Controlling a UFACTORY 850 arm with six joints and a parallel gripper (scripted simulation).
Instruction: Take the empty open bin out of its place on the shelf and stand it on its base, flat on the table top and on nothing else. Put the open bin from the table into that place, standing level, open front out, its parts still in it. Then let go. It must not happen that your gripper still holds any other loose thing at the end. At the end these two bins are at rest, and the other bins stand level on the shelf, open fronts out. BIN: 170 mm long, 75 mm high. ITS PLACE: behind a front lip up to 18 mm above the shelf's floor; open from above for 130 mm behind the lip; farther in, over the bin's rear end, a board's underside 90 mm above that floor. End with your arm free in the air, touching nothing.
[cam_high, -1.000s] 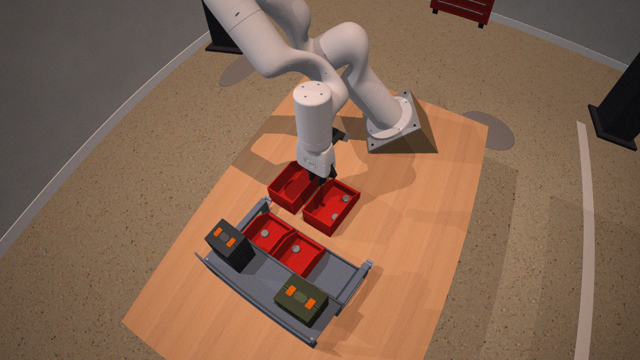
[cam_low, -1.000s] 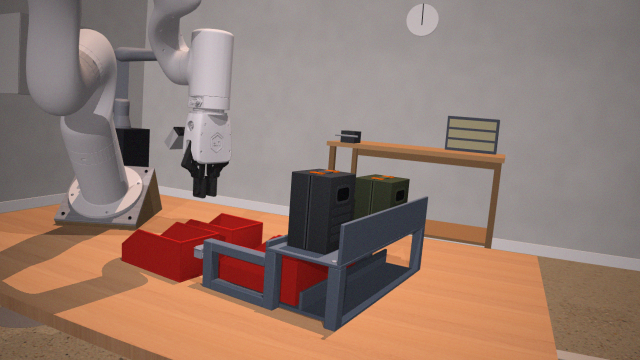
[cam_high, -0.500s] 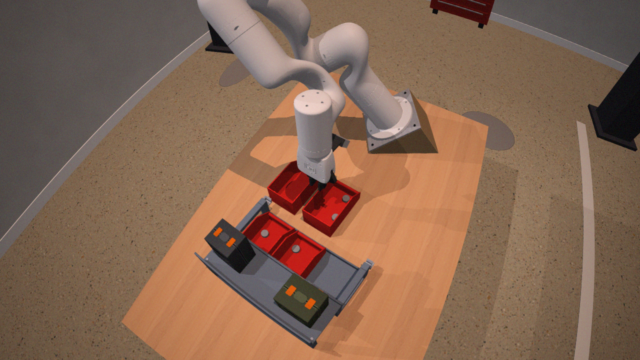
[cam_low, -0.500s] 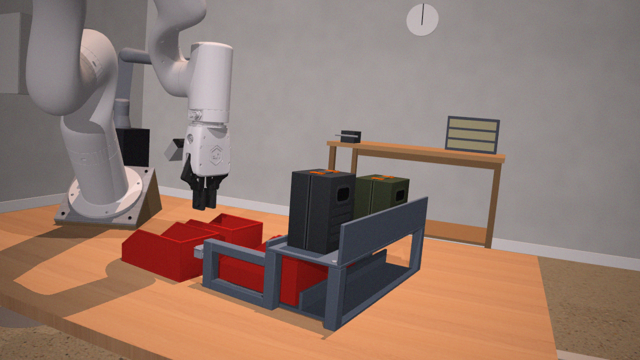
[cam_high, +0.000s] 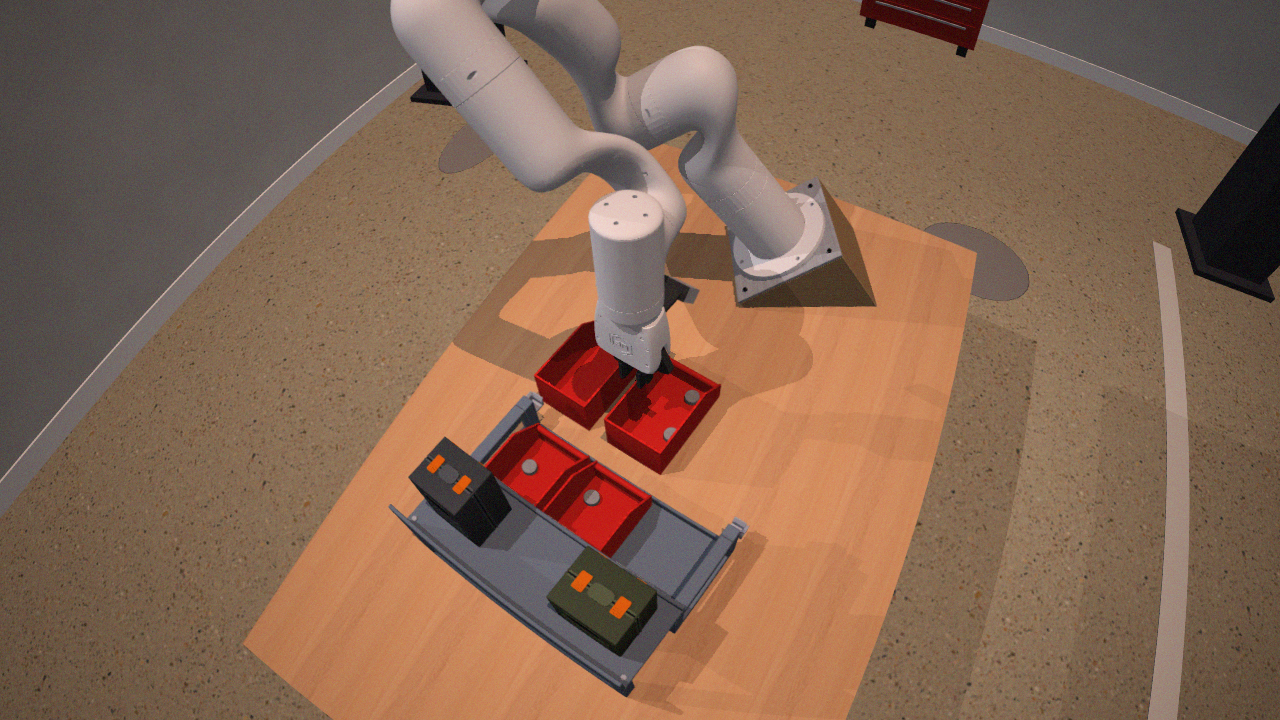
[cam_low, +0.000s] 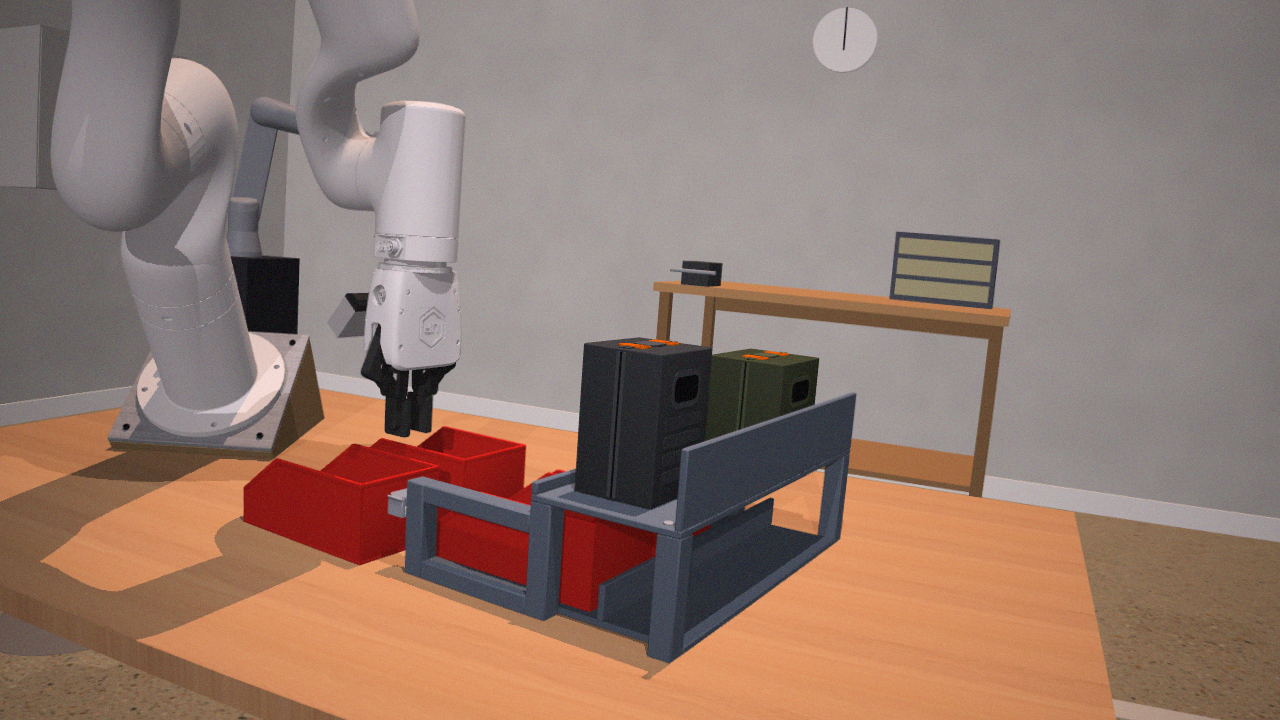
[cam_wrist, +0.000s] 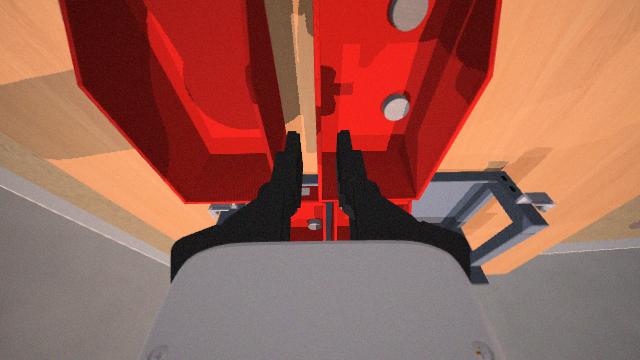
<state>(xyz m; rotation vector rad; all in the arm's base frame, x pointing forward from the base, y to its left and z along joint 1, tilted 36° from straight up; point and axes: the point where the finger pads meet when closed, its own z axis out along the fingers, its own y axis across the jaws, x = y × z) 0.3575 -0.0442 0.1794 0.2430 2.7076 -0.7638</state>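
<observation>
Right now my hand is 14 cm short of the shelf front lip, 10 cm above it and 3 cm to the right of it. The rest, counted from my hand: grey back panel: 39 cm ahead, 3 cm to the right, 2 cm above; black case: 29 cm ahead, 13 cm to the right, 5 cm above; green case: 35 cm ahead, 10 cm to the left, 4 cm above.
</observation>
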